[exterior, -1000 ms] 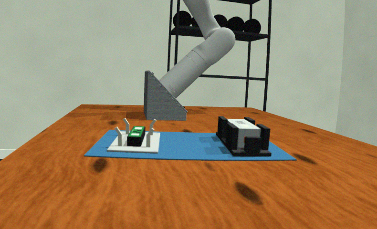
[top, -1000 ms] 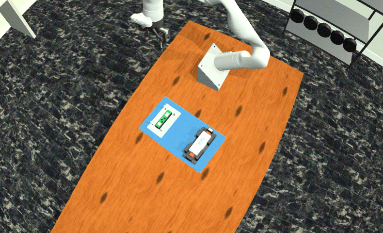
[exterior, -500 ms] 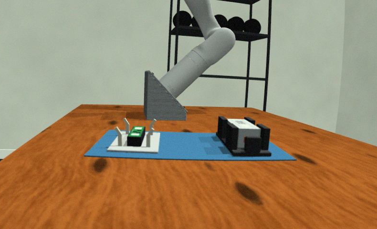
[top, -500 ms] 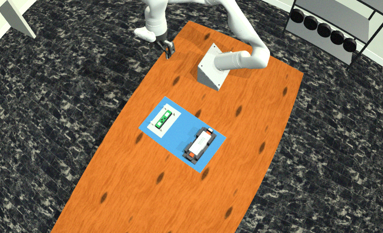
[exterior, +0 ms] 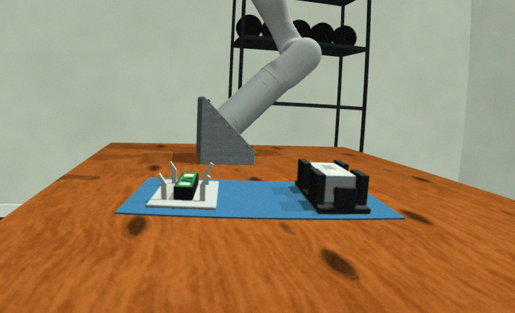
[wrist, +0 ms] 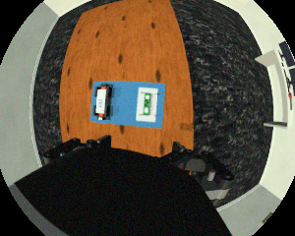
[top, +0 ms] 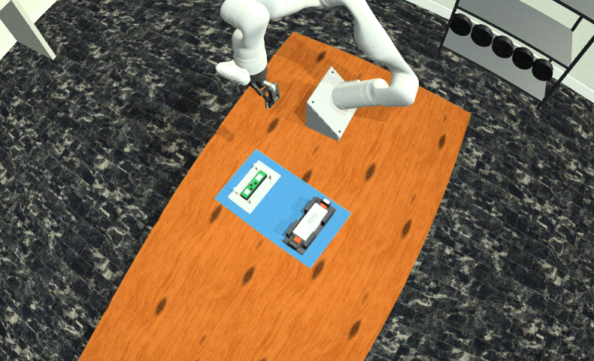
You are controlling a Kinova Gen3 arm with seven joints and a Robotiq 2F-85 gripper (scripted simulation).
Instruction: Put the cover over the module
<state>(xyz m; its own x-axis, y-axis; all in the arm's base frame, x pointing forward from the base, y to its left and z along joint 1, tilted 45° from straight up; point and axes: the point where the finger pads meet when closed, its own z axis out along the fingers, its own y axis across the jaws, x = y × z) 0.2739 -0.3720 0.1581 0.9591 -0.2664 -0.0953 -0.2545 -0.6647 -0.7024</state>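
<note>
Now: the cover 14 cm ahead of my hand, 21 cm to the left of it and 40 cm below it.
</note>
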